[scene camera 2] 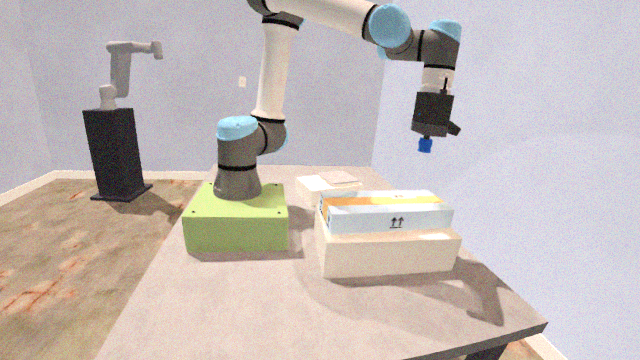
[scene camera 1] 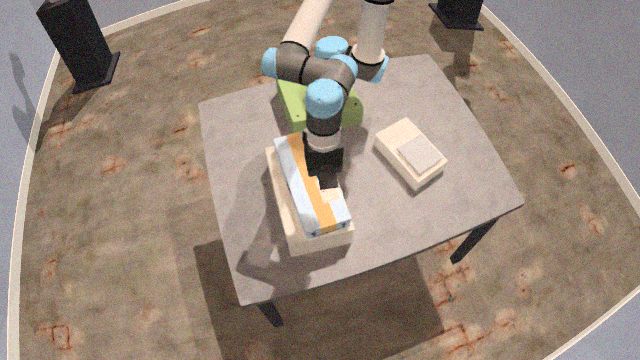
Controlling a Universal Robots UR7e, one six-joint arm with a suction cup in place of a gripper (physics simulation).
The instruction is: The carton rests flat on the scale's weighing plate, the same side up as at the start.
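Frame: origin at the arm's base, x ahead, y left, z up, level; millimetres.
Seen in the pictures: hand, tool point: [scene camera 2: 423, 151]; arm's base, link origin: [scene camera 2: 237, 191].
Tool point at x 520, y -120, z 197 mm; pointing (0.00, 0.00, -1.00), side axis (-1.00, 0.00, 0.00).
Note:
Offsets run from my tool point to a thing's top centre. Level surfaces: height alone.
The carton @(86 mm back, 23 mm right, 137 mm down) [scene camera 1: 298, 192] [scene camera 2: 392, 218], pale blue-white with an orange stripe, lies flat on a long cream block @(85 mm back, 33 mm right, 194 mm down) [scene camera 1: 320, 242] [scene camera 2: 390, 256]. Arrows on its side point up in the scene camera 2 view. The scale @(199 mm back, 371 mm left, 219 mm down) [scene camera 1: 398, 131] [scene camera 2: 309, 185] is a low cream box at the right in the scene camera 1 view, with its grey weighing plate @(162 mm back, 387 mm left, 219 mm down) [scene camera 1: 419, 153] [scene camera 2: 340, 177] bare. My gripper [scene camera 1: 325, 162] [scene camera 2: 425, 145] hangs above the carton, apart from it; its blue suction cup holds nothing and is open. In the scene camera 1 view the cup is hidden and the gripper covers part of the carton.
The green base block [scene camera 1: 292, 102] [scene camera 2: 236, 232] under the arm stands beside the cream block. All stand on the grey table @(297 mm down) [scene camera 1: 465, 185] [scene camera 2: 240, 300]. Dark pedestals [scene camera 1: 75, 45] [scene camera 2: 114, 155] stand on the floor away from the table.

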